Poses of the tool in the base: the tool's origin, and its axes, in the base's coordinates. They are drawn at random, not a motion.
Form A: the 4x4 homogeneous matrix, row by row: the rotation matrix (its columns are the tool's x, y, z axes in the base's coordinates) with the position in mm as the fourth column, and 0 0 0 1 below. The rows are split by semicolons.
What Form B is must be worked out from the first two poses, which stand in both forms.
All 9 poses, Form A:
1: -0.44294, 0.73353, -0.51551, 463.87; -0.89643, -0.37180, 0.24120, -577.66; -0.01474, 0.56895, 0.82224, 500.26; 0, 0, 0, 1
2: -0.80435, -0.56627, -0.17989, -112.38; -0.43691, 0.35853, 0.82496, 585.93; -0.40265, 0.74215, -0.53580, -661.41; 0, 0, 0, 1
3: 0.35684, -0.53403, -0.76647, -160.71; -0.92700, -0.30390, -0.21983, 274.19; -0.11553, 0.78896, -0.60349, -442.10; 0, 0, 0, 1
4: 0.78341, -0.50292, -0.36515, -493.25; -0.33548, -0.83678, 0.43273, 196.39; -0.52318, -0.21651, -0.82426, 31.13; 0, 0, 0, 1
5: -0.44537, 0.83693, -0.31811, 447.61; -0.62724, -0.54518, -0.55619, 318.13; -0.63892, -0.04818, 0.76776, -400.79; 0, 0, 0, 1
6: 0.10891, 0.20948, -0.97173, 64.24; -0.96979, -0.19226, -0.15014, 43.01; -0.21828, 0.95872, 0.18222, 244.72; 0, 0, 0, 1
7: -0.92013, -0.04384, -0.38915, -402.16; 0.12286, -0.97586, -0.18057, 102.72; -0.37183, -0.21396, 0.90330, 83.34; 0, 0, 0, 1
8: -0.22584, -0.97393, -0.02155, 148.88; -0.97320, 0.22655, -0.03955, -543.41; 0.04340, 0.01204, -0.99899, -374.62; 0, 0, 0, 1
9: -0.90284, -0.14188, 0.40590, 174.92; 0.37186, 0.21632, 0.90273, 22.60; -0.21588, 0.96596, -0.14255, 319.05; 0, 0, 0, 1
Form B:
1: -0.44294, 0.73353, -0.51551, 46.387; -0.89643, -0.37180, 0.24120, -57.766; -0.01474, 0.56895, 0.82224, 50.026; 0, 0, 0, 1
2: -0.80435, -0.56627, -0.17989, -11.238; -0.43691, 0.35853, 0.82496, 58.593; -0.40265, 0.74215, -0.53580, -66.141; 0, 0, 0, 1
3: 0.35684, -0.53403, -0.76647, -16.071; -0.92700, -0.30390, -0.21983, 27.419; -0.11553, 0.78896, -0.60349, -44.210; 0, 0, 0, 1
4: 0.78341, -0.50292, -0.36515, -49.325; -0.33548, -0.83678, 0.43273, 19.639; -0.52318, -0.21651, -0.82426, 3.113; 0, 0, 0, 1
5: -0.44537, 0.83693, -0.31811, 44.761; -0.62724, -0.54518, -0.55619, 31.813; -0.63892, -0.04818, 0.76776, -40.079; 0, 0, 0, 1
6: 0.10891, 0.20948, -0.97173, 6.424; -0.96979, -0.19226, -0.15014, 4.301; -0.21828, 0.95872, 0.18222, 24.472; 0, 0, 0, 1
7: -0.92013, -0.04384, -0.38915, -40.216; 0.12286, -0.97586, -0.18057, 10.272; -0.37183, -0.21396, 0.90330, 8.334; 0, 0, 0, 1
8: -0.22584, -0.97393, -0.02155, 14.888; -0.97320, 0.22655, -0.03955, -54.341; 0.04340, 0.01204, -0.99899, -37.462; 0, 0, 0, 1
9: -0.90284, -0.14188, 0.40590, 17.492; 0.37186, 0.21632, 0.90273, 2.260; -0.21588, 0.96596, -0.14255, 31.905; 0, 0, 0, 1
